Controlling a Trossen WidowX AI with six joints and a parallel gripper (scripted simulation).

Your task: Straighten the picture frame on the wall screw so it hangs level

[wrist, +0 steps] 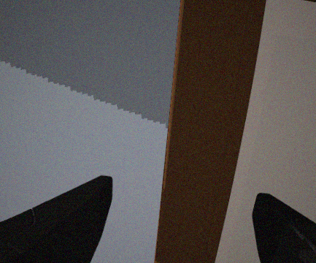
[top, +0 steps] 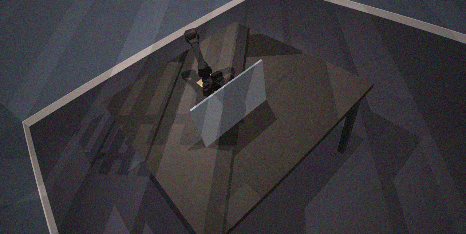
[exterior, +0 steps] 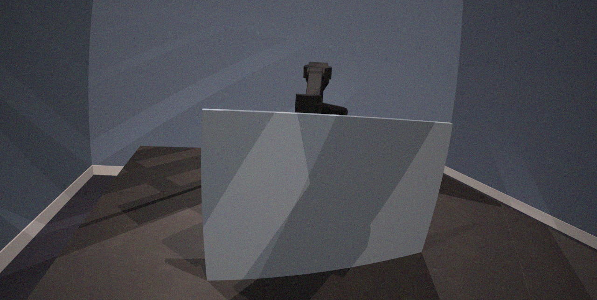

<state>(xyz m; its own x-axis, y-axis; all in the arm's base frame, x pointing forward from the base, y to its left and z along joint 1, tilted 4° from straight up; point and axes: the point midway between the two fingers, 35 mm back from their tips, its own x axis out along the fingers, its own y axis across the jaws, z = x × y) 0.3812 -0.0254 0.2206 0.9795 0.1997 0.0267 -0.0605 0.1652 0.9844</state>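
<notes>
Right now the wooden picture frame is 50 mm below my gripper tip, 10 mm to the right of it and 10 mm ahead of it. Round my gripper tip: grey wall panel (60 mm below, 20 mm ahead).
</notes>
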